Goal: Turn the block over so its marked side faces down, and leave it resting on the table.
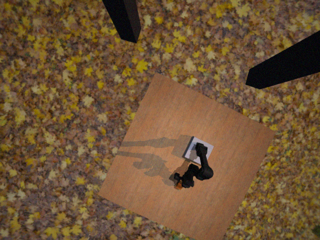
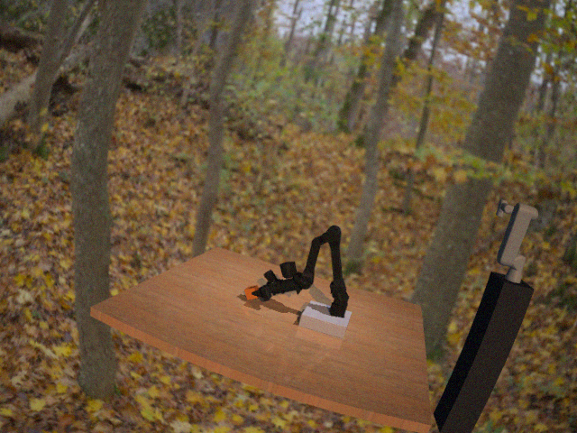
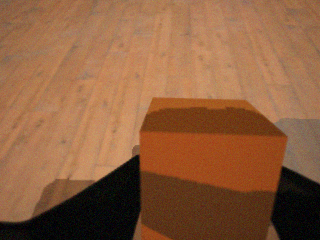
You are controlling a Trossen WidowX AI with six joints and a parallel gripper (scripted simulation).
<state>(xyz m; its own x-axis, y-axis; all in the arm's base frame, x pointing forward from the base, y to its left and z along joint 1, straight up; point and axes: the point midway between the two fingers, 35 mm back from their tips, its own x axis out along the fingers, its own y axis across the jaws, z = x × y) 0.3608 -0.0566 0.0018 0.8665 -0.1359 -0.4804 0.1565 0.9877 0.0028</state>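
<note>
The orange block lies 2 cm below my gripper tip.
</note>
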